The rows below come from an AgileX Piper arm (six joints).
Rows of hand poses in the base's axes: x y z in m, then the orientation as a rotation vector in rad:
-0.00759, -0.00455, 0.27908, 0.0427, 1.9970, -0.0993
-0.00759, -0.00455, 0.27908, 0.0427, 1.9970, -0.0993
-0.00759, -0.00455, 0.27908, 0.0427, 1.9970, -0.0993
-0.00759, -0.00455, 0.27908, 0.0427, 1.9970, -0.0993
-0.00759, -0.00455, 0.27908, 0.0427, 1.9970, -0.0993
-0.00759, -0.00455, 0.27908, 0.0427, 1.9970, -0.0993
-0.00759, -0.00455, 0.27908, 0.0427, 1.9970, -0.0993
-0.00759, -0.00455, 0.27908, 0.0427, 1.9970, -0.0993
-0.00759, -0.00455, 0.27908, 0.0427, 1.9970, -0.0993
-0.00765, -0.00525, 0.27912, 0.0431, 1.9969, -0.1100
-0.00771, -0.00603, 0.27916, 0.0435, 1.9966, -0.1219
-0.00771, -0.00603, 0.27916, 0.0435, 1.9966, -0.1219
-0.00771, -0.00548, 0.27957, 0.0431, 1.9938, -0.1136
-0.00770, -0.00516, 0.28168, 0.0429, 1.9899, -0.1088
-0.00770, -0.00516, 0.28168, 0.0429, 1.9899, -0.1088
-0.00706, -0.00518, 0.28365, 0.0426, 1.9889, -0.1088
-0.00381, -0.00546, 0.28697, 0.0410, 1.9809, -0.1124
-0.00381, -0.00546, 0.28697, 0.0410, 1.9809, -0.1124
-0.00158, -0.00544, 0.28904, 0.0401, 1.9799, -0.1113
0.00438, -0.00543, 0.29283, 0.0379, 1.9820, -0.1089
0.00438, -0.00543, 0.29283, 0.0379, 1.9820, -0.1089
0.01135, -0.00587, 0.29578, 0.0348, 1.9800, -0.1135
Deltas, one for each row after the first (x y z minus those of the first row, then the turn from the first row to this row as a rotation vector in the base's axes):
0.00000, 0.00000, 0.00000, 0.0000, 0.0000, 0.0000
0.00000, 0.00000, 0.00000, 0.0000, 0.0000, 0.0000
0.00000, 0.00000, 0.00000, 0.0000, 0.0000, 0.0000
0.00000, 0.00000, 0.00000, 0.0000, 0.0000, 0.0000
0.00000, 0.00000, 0.00000, 0.0000, 0.0000, 0.0000
0.00000, 0.00000, 0.00000, 0.0000, 0.0000, 0.0000
0.00000, 0.00000, 0.00000, 0.0000, 0.0000, 0.0000
0.00000, 0.00000, 0.00000, 0.0000, 0.0000, 0.0000
-0.00006, -0.00070, 0.00004, -0.0074, 0.0004, -0.0052
-0.00012, -0.00148, 0.00008, -0.0156, 0.0006, -0.0109
-0.00012, -0.00148, 0.00008, -0.0156, 0.0006, -0.0109
-0.00012, -0.00093, 0.00049, -0.0101, -0.0026, -0.0068
-0.00011, -0.00061, 0.00260, -0.0070, -0.0067, -0.0044
-0.00011, -0.00061, 0.00260, -0.0070, -0.0067, -0.0044
0.00053, -0.00063, 0.00457, -0.0071, -0.0077, -0.0042
0.00378, -0.00091, 0.00789, -0.0108, -0.0155, -0.0046
0.00378, -0.00091, 0.00789, -0.0108, -0.0155, -0.0046
0.00601, -0.00089, 0.00996, -0.0105, -0.0165, -0.0034
0.01197, -0.00088, 0.01375, -0.0097, -0.0144, -0.0008
0.01197, -0.00088, 0.01375, -0.0097, -0.0144, -0.0008
0.01894, -0.00132, 0.01670, -0.0145, -0.0161, -0.0007

